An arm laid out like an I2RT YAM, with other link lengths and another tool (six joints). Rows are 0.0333 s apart.
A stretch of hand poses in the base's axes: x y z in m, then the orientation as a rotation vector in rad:
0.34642, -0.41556, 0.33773, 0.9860, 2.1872, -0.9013
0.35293, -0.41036, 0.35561, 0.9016, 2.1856, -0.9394
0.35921, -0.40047, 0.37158, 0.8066, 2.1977, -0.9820
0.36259, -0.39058, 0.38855, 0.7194, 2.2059, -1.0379
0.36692, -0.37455, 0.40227, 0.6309, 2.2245, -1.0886
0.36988, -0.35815, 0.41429, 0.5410, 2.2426, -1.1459
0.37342, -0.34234, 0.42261, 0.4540, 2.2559, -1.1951
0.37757, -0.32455, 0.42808, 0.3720, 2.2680, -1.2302
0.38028, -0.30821, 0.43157, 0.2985, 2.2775, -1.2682
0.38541, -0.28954, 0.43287, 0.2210, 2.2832, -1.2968
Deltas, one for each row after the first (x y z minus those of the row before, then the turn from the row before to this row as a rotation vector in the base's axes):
0.00651, 0.00520, 0.01788, -0.0476, 0.0190, 0.0485
0.00628, 0.00989, 0.01597, -0.0456, 0.0352, 0.0539
0.00338, 0.00989, 0.01697, -0.0512, 0.0409, 0.0426
0.00433, 0.01603, 0.01372, -0.0426, 0.0496, 0.0431
0.00296, 0.01640, 0.01202, -0.0456, 0.0551, 0.0400
0.00354, 0.01581, 0.00832, -0.0415, 0.0495, 0.0398
0.00415, 0.01779, 0.00547, -0.0323, 0.0434, 0.0402
0.00271, 0.01634, 0.00349, -0.0327, 0.0423, 0.0326
0.00513, 0.01867, 0.00130, -0.0292, 0.0379, 0.0385

